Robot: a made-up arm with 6 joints. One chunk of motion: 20 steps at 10 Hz.
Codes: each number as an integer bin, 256 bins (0 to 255) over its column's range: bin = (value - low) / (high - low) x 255, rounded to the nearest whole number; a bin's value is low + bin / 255 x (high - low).
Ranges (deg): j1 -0.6..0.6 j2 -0.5..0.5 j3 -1.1..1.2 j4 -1..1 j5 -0.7..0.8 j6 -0.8..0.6
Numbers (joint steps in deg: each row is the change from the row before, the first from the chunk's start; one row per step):
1: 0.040 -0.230 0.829 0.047 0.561 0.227
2: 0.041 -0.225 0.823 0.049 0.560 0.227
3: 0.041 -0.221 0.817 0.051 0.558 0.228
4: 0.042 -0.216 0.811 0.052 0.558 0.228
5: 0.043 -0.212 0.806 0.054 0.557 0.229
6: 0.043 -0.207 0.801 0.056 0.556 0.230
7: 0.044 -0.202 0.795 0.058 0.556 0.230
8: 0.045 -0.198 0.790 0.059 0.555 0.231
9: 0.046 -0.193 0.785 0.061 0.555 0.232
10: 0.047 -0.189 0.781 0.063 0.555 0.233
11: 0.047 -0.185 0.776 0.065 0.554 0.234
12: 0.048 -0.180 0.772 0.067 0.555 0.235
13: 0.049 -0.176 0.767 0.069 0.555 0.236
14: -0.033 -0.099 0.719 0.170 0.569 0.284
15: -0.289 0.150 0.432 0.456 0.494 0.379
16: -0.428 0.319 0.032 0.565 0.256 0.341
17: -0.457 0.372 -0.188 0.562 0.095 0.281
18: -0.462 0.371 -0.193 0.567 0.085 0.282
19: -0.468 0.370 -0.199 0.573 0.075 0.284
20: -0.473 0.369 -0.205 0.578 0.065 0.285
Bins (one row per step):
1: 136 69 214 133 214 187
2: 136 70 213 134 214 187
3: 136 71 213 134 214 187
4: 136 72 212 134 214 187
5: 137 73 211 134 214 187
6: 137 75 211 135 214 188
7: 137 76 210 135 214 188
8: 137 77 210 135 213 188
9: 137 78 209 135 213 188
10: 137 79 209 136 213 188
11: 137 80 208 136 213 188
12: 138 82 208 136 213 189
13: 138 83 207 136 213 189
14: 120 102 202 149 216 197
15: 66 166 170 186 203 215
16: 37 209 126 200 163 208
17: 30 222 101 199 135 197
18: 29 222 101 200 133 197
19: 28 222 100 201 132 197
20: 27 222 99 201 130 198

